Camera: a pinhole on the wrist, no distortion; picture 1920 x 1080 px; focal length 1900.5 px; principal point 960.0 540.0 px. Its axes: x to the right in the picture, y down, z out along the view. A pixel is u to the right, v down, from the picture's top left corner.
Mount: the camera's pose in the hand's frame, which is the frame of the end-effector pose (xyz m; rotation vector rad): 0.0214 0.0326 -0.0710 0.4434 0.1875 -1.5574
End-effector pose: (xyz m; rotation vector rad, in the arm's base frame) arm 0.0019 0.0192 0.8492 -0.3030 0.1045 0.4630
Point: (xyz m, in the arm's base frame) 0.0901 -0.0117 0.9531
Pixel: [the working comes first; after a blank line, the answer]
In the camera's frame: 0.0533 0.0573 0.1925

outside the picture
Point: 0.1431 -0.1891 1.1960
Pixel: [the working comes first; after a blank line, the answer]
In the camera's frame: 0.2030 0.0279 0.4571

1804 656
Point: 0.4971 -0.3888 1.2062
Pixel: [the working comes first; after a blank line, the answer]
In the camera's frame: 0.5305 0.2624 0.5121

outside the picture
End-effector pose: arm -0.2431 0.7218 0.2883 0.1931 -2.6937 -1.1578
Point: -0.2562 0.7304 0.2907
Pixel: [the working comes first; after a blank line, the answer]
In the camera's frame: -0.0083 0.0033 0.0824

768 617
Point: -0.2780 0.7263 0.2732
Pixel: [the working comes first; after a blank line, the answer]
In the camera's frame: 0.0001 0.0256 0.0976

962 1038
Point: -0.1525 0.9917 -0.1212
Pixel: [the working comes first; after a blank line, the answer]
In the camera's frame: -0.0669 -0.1284 0.5598

733 104
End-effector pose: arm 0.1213 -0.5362 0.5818 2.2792 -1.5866 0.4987
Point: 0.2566 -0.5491 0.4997
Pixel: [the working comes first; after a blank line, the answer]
In the camera's frame: 0.0840 0.0283 0.2113

1715 794
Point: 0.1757 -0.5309 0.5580
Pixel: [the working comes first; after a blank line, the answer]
In the camera's frame: 0.0426 -0.0001 0.1233

1616 538
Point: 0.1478 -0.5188 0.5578
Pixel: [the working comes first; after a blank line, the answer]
In the camera's frame: 0.0249 -0.0212 0.1104

1388 174
